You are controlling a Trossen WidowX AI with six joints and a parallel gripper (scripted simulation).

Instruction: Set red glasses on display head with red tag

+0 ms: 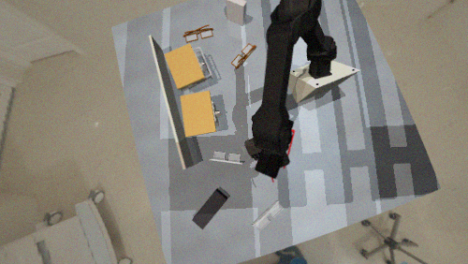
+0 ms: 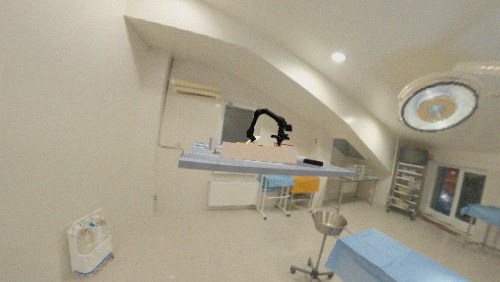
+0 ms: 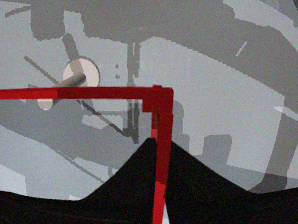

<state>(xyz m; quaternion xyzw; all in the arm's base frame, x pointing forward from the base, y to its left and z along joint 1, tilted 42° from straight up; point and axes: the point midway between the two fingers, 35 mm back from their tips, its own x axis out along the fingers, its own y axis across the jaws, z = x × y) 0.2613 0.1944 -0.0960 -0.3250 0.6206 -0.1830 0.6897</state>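
Right now my gripper tip is 7 cm to the right of the round peg and 9 cm above it. The rest, counted from my gripper tip: upright board: 35 cm ahead, 26 cm to the right, 6 cm below; grey block: 2 cm behind, 63 cm to the right, 5 cm below; dark case: 28 cm ahead, 23 cm to the left, 9 cm below.
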